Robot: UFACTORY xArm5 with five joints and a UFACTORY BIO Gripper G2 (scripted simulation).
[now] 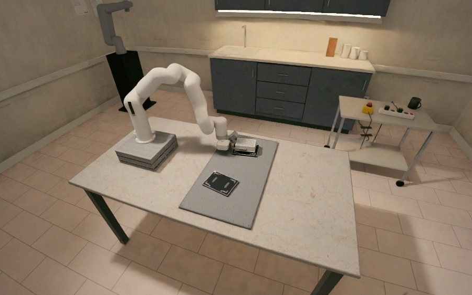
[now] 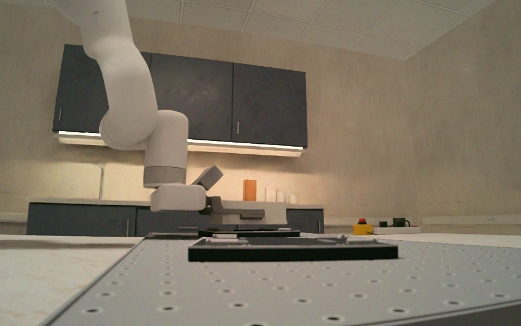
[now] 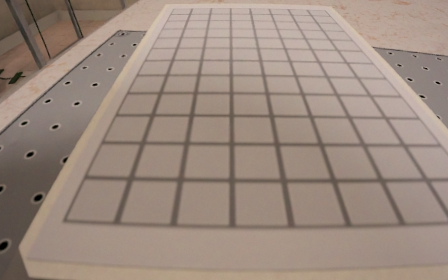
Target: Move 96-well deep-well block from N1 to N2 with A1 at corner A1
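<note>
The white 96-well deep-well block is 1 cm ahead of my hand. Round my hand: A1 mark: 7 cm behind, 4 cm to the left, 3 cm below; black plate nest: 33 cm to the right, 4 cm below, 3 cm behind.
</note>
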